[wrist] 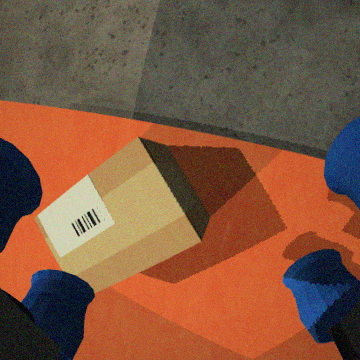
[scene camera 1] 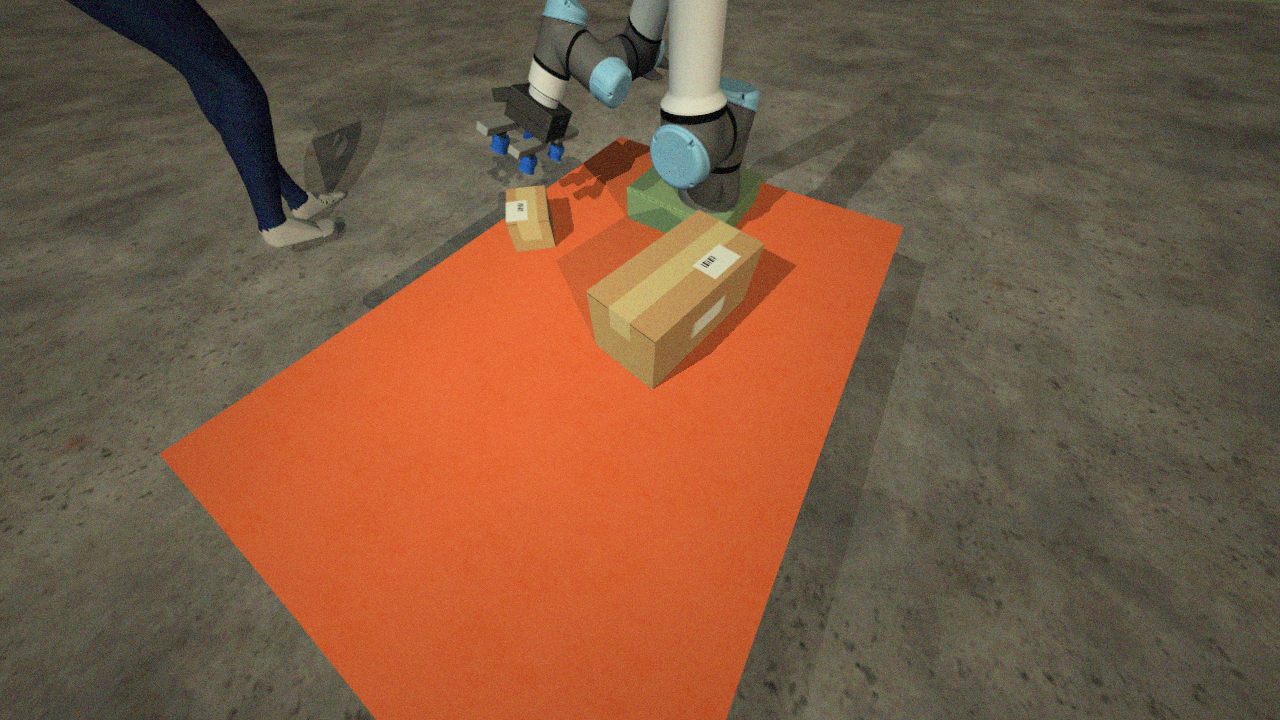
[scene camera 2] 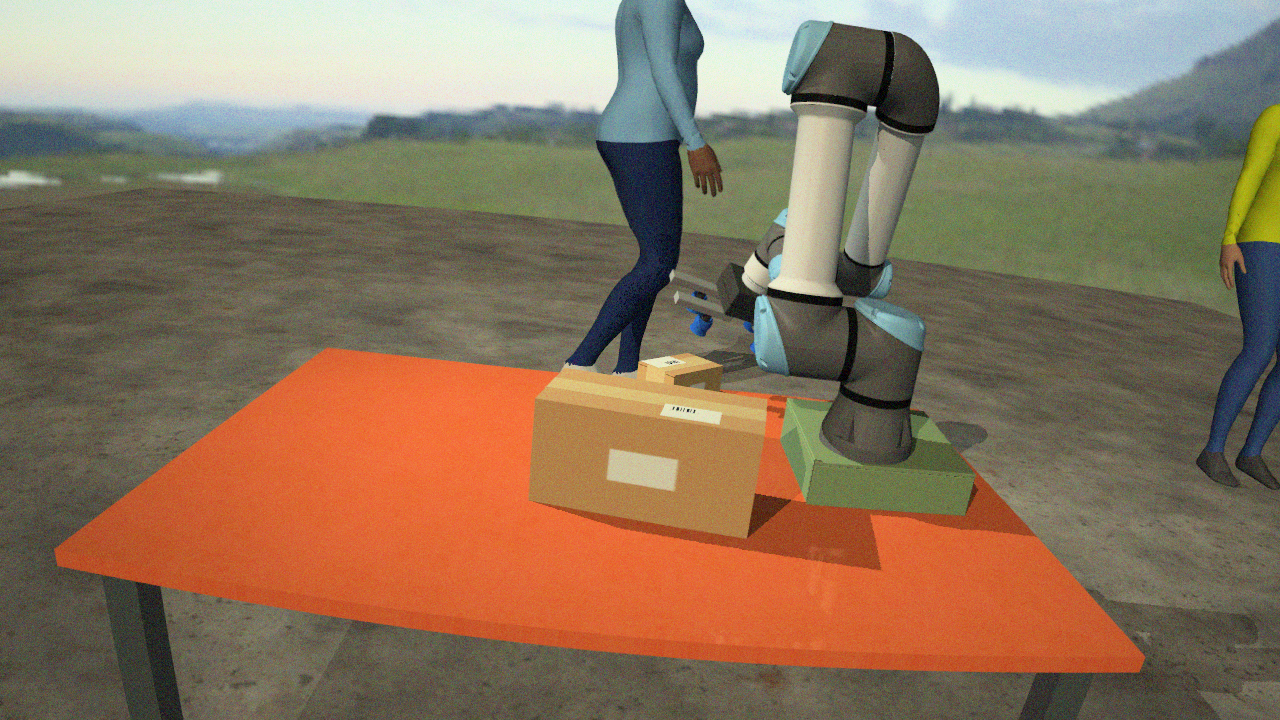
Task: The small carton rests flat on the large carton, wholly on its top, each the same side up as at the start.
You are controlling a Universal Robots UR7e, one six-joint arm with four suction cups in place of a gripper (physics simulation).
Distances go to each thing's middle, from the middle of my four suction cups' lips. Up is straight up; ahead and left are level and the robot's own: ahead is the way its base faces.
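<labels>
My suction cup is 80 mm short of the small carton (scene camera 1: pixel 528 215), 50 mm to the right of it and 120 mm above it. There's also the large carton (scene camera 2: pixel 678 456), which is 120 mm ahead of my suction cup, 510 mm to the left of it and 80 mm below it. Going by their middles, the small carton is the nearest to my suction cup of the things named here.
</labels>
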